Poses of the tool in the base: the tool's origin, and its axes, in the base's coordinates. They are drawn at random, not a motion.
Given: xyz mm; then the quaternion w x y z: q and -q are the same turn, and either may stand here.
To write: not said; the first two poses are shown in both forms.
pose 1, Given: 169.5 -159.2 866.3 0.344 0.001 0.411 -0.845
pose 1, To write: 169.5 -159.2 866.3 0.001 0.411 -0.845 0.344
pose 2, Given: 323.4 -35.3 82.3 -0.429 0.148 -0.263 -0.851
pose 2, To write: 323.4 -35.3 82.3 -0.148 0.263 0.851 0.429
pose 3, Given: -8.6 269.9 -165.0 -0.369 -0.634 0.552 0.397
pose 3, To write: -8.6 269.9 -165.0 0.634 -0.552 -0.397 0.369
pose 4, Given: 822.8 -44.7 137.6 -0.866 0.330 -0.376 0.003
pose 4, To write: 822.8 -44.7 137.6 -0.330 0.376 -0.003 0.866
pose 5, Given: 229.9 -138.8 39.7 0.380 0.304 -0.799 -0.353
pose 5, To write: 229.9 -138.8 39.7 0.304 -0.799 -0.353 0.380
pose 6, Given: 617.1 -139.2 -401.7 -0.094 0.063 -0.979 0.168
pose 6, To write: 617.1 -139.2 -401.7 -0.063 0.979 -0.168 0.094
